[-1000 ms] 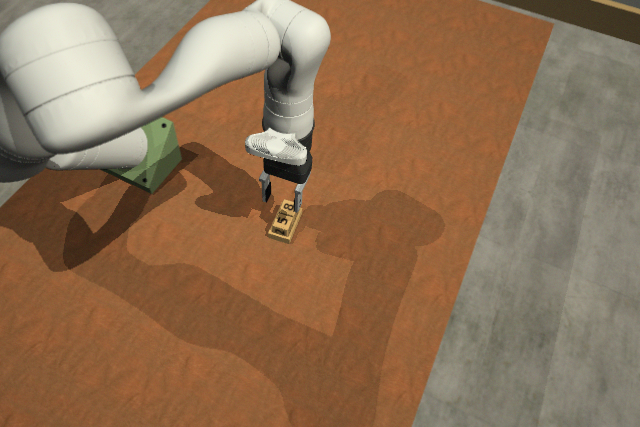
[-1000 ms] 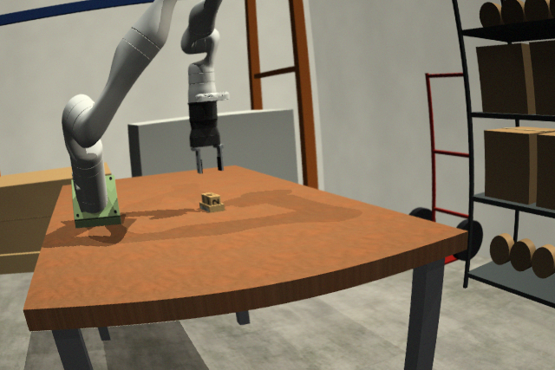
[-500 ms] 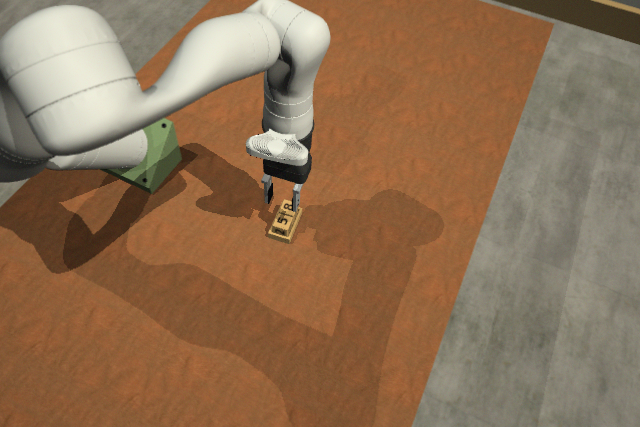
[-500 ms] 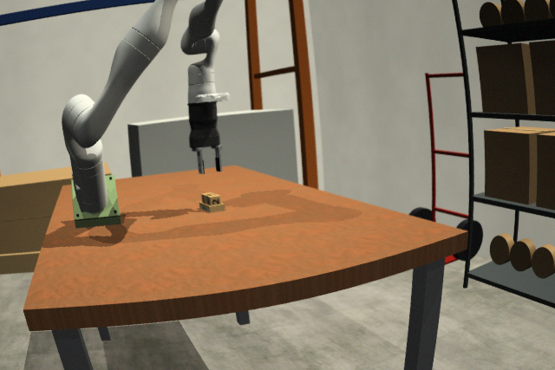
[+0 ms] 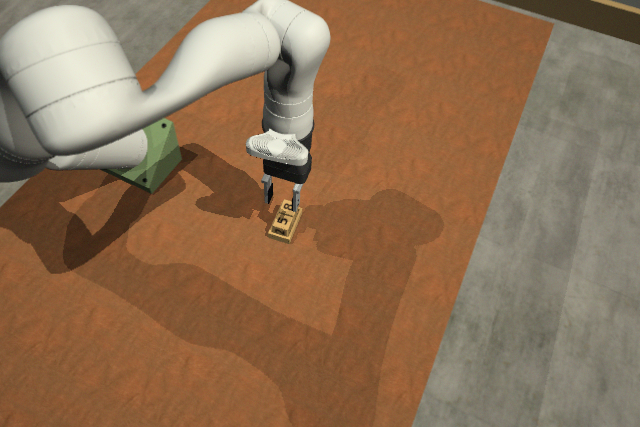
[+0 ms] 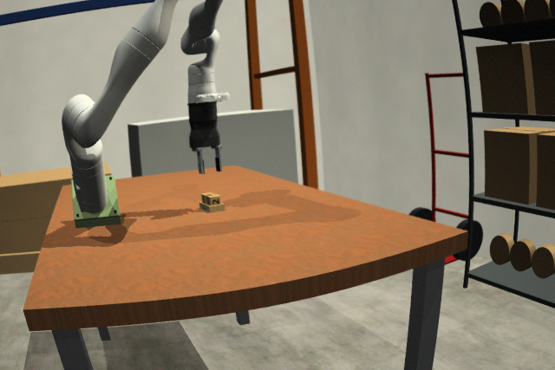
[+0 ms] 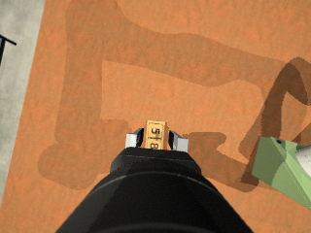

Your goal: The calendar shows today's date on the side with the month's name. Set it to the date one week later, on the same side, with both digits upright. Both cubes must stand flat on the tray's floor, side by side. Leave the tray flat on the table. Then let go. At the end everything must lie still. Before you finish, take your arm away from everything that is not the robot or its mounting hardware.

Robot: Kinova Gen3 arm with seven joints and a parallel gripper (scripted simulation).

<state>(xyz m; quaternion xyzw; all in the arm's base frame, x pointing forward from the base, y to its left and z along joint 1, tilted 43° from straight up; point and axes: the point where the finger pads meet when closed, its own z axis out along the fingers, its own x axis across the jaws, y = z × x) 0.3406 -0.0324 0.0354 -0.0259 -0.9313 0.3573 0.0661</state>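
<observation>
My hand is 2 cm to the right of the wooden calendar tray and 11 cm above it.
</observation>
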